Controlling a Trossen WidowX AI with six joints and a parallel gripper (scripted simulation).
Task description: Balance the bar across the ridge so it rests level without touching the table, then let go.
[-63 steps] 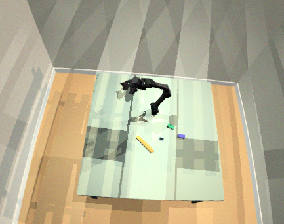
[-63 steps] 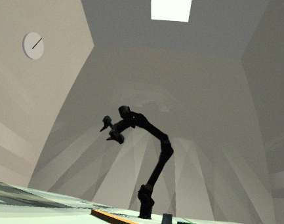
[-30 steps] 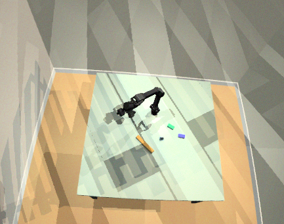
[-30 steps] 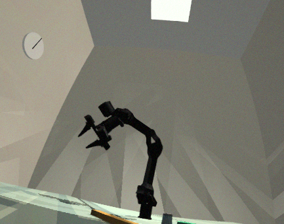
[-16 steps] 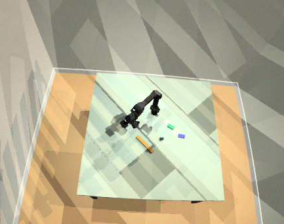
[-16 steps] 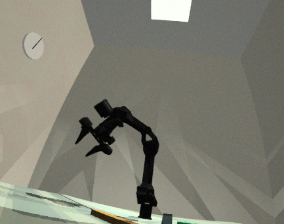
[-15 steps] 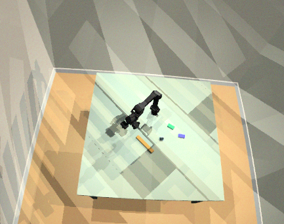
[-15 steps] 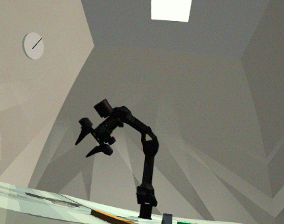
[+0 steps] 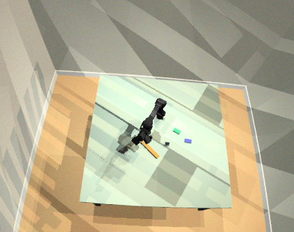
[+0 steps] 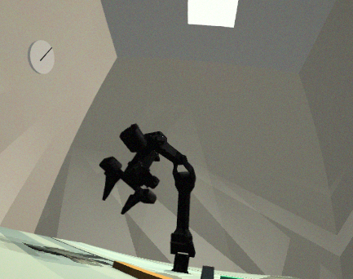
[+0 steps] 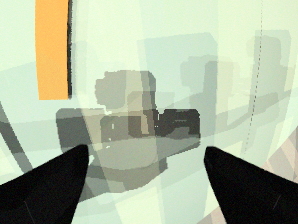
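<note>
My gripper tip is 10 mm short of the bar, 110 mm to the right of it and 140 mm above it. Also, from my gripper tip: blue-purple block: 90 mm behind, 470 mm to the left, 140 mm below; green block: 180 mm behind, 360 mm to the left, 140 mm below.
</note>
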